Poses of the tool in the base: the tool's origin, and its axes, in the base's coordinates. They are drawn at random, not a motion.
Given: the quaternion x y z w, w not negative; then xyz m.
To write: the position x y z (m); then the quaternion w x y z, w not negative. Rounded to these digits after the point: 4 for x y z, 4 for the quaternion.
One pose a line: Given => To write
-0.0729 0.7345 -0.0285 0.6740 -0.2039 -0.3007 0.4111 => -0.2039 -0.3007 0.4111 0.6740 -0.0729 0.7345 -0.0285
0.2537 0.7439 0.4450 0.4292 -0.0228 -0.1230 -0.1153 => -0.0228 -0.1230 -0.1153 0.4292 0.2537 0.7439 0.4450
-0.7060 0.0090 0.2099 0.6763 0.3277 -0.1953 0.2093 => 0.3277 -0.1953 0.2093 0.6763 -0.7060 0.0090 0.2099
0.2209 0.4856 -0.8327 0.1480 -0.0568 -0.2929 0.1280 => -0.0568 -0.2929 0.1280 0.1480 0.2209 0.4856 -0.8327
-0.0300 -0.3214 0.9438 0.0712 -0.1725 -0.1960 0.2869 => -0.1725 -0.1960 0.2869 0.0712 -0.0300 -0.3214 0.9438
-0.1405 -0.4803 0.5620 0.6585 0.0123 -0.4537 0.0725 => 0.0123 -0.4537 0.0725 0.6585 -0.1405 -0.4803 0.5620
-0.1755 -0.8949 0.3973 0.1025 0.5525 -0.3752 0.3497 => 0.5525 -0.3752 0.3497 0.1025 -0.1755 -0.8949 0.3973
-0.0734 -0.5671 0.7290 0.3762 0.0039 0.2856 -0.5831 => 0.0039 0.2856 -0.5831 0.3762 -0.0734 -0.5671 0.7290
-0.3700 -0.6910 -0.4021 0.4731 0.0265 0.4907 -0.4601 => 0.0265 0.4907 -0.4601 0.4731 -0.3700 -0.6910 -0.4021
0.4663 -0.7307 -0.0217 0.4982 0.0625 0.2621 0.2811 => 0.0625 0.2621 0.2811 0.4982 0.4663 -0.7307 -0.0217
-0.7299 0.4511 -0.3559 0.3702 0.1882 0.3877 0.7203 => 0.1882 0.3877 0.7203 0.3702 -0.7299 0.4511 -0.3559
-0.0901 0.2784 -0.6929 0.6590 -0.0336 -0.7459 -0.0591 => -0.0336 -0.7459 -0.0591 0.6590 -0.0901 0.2784 -0.6929
